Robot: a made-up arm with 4 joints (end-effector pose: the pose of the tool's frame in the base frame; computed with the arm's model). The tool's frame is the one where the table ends. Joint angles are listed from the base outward.
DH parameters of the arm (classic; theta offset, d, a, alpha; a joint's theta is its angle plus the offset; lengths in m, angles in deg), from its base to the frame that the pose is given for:
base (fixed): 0 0 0 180
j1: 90 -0.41 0.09 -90
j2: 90 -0.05 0.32 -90
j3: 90 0.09 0.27 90
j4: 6.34 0 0.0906 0
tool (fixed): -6.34 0.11 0 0
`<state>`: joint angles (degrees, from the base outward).
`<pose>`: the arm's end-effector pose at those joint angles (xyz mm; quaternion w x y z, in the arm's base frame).
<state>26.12 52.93 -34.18 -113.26</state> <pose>324.1 230.0 737.6 0.4198 -0.1273 -0.4842 -0.7570</pose>
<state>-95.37 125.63 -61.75 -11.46</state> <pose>-432.3 83.5 -58.2 0.0136 0.2668 0.7528 -0.6016</pose>
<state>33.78 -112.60 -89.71 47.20</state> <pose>-464.1 -588.9 312.7 0.4592 0.1944 -0.6806 -0.5368</pose>
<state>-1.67 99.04 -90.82 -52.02</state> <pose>-80.7 547.5 282.7 0.6429 -0.2677 -0.6536 0.2964</pose>
